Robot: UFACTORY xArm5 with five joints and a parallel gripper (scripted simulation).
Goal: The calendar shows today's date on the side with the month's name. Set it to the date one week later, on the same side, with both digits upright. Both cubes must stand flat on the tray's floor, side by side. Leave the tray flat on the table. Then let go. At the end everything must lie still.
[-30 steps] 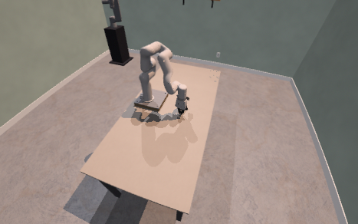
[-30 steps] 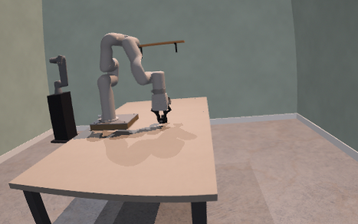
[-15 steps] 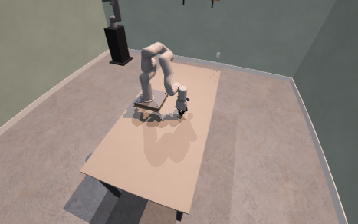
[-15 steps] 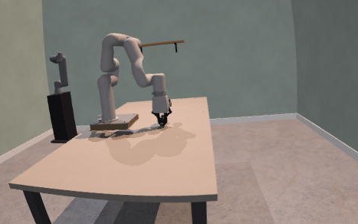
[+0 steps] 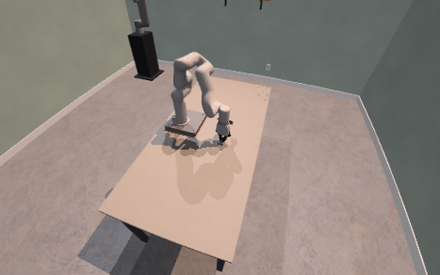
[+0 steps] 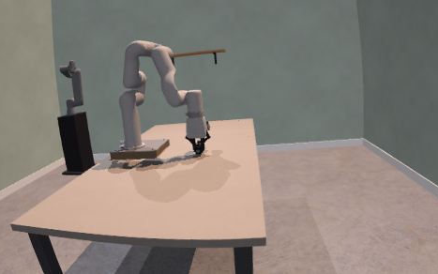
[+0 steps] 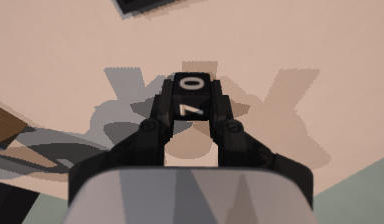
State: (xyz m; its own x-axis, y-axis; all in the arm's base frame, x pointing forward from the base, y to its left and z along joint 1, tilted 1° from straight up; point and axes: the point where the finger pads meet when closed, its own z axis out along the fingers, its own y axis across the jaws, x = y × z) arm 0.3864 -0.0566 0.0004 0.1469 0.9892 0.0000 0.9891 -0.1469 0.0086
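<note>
The black cube is 10 mm below my hand. Round my hand: black calendar tray 20 mm behind, 100 mm to the left, 30 mm below.
</note>
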